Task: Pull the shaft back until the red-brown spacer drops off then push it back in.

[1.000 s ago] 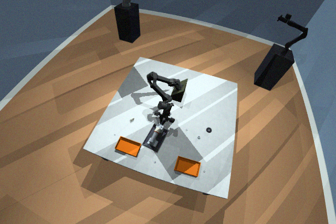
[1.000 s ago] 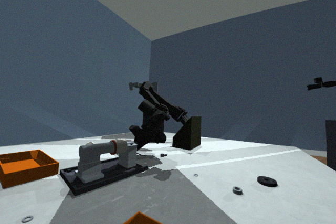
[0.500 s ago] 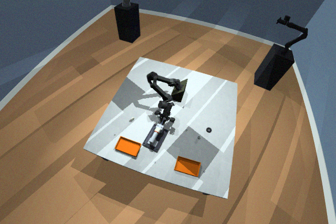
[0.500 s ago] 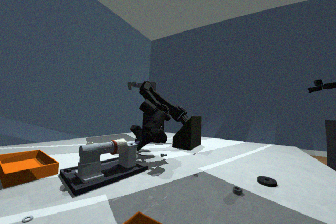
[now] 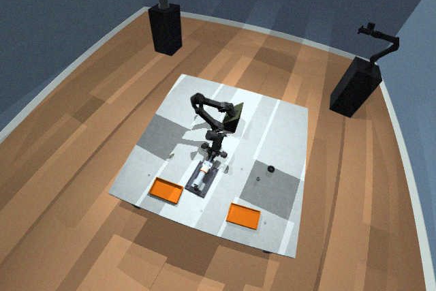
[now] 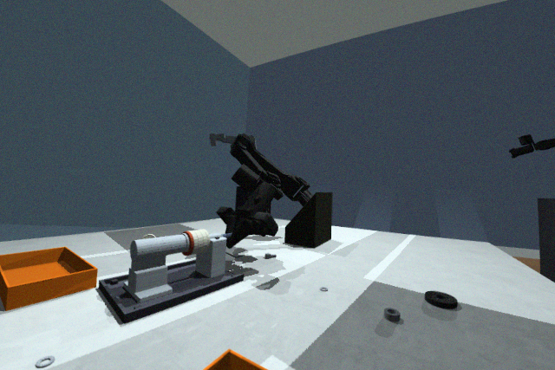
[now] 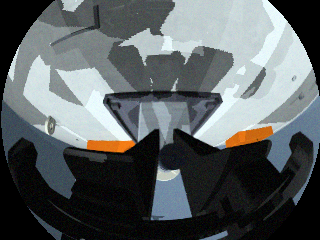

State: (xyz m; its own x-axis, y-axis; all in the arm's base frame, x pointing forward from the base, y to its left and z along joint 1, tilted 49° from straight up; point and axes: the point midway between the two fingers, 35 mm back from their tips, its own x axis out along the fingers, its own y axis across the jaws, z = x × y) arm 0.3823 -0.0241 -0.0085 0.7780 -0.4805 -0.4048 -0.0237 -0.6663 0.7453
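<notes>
My gripper tip is now 40 mm short of the dark shaft and 30 mm below it. Round my gripper tip: black washer (160 mm behind, 420 mm to the left, 50 mm below); then red-brown spacer (100 mm ahead, 20 mm above); then bolt (150 mm behind, 20 mm to the left, 50 mm below).
</notes>
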